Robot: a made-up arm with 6 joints.
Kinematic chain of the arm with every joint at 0, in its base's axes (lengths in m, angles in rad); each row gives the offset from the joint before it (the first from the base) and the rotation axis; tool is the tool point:
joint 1: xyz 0 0 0.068 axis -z
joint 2: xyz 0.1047 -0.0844 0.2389 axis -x
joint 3: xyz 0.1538 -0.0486 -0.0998 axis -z
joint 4: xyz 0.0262 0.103 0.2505 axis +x
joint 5: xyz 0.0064 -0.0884 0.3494 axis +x
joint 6: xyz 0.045 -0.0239 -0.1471 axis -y
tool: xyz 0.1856 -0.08 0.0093
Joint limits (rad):
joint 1: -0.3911..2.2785
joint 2: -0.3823..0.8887
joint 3: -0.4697..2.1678
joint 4: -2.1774..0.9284
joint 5: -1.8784..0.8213
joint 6: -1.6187..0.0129
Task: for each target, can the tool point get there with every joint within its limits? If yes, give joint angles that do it. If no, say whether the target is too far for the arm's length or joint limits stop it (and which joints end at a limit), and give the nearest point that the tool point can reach.
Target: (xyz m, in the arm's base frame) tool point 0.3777 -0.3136 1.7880
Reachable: no: too far | nearest point 0.3372 -0.2799 1.1519 | short by 0.638 m
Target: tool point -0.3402 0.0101 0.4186
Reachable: yes | joints 1.9620 0.1030 1.0877 0.4637 -0.3944 -1.4508
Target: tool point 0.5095 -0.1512 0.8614
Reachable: yes | joints 0.3882 0.4082 0.6885 -1.0082 -0.7710 -0.5832
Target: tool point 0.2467 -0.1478 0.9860
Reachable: yes | joints 1.0521 0.7769 1.3223 -0.2579 -1.4573 -0.3212
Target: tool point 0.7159 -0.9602 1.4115
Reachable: no: too far | nearest point 0.4880 -0.6545 0.9836 | short by 0.573 m
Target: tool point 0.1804 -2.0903 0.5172
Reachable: no: too far | nearest point 0.0935 -1.0837 0.4518 | short by 1.012 m
